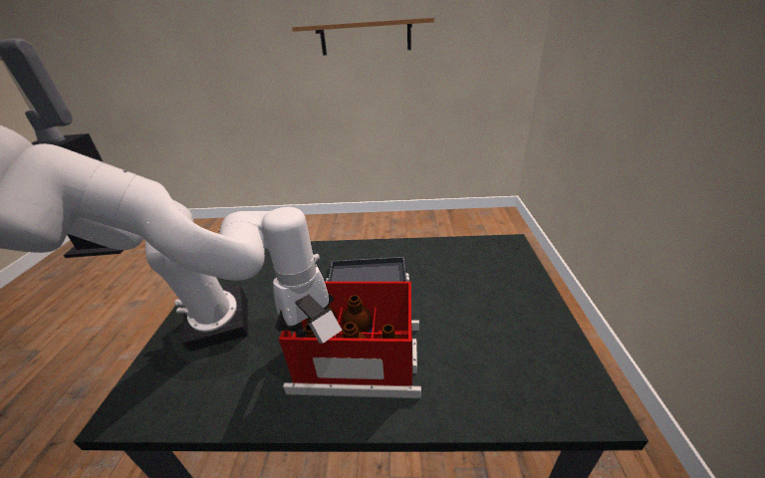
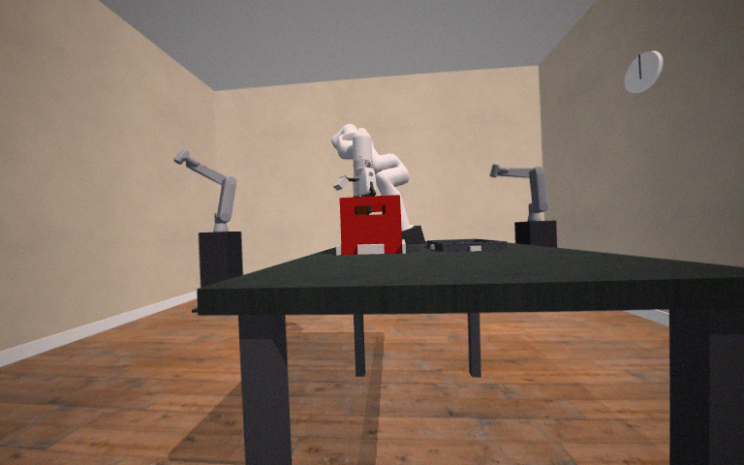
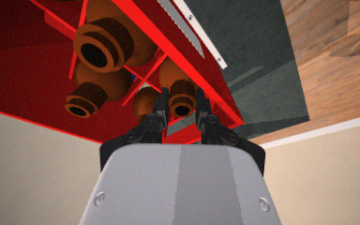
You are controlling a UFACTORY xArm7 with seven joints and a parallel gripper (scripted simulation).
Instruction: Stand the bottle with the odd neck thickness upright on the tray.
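Right now my hand is 90 mm short of the crate, 70 mm above it and 40 mm to the right of it. The rest, counted from my hand: tray (330 mm to the left, 150 mm below, 120 mm ahead).
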